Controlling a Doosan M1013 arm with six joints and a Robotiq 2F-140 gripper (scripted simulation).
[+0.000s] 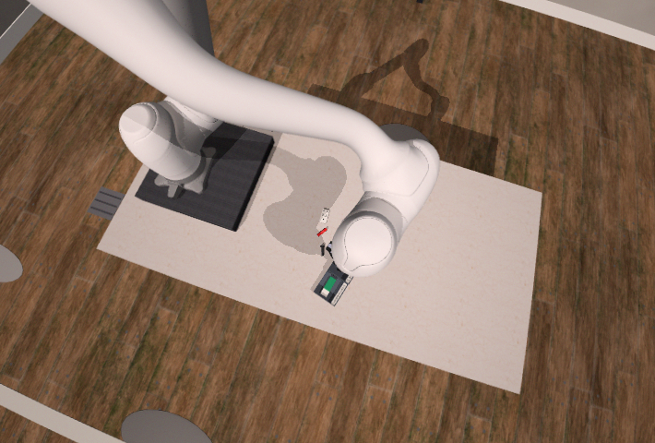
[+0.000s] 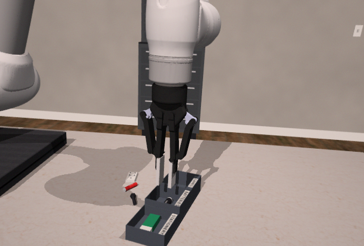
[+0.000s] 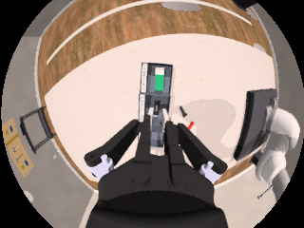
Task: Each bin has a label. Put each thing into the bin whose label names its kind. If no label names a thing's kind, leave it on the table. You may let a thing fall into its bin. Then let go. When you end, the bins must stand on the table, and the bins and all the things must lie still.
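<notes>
Now: the red cylinder 100 mm to the left of my hand, 100 mm below it and 90 mm behind it. Round my hand: white eraser 90 mm below, 80 mm to the right, 30 mm behind; then small black piece 100 mm below, 80 mm behind, 40 mm to the left; then black battery 90 mm below.
</notes>
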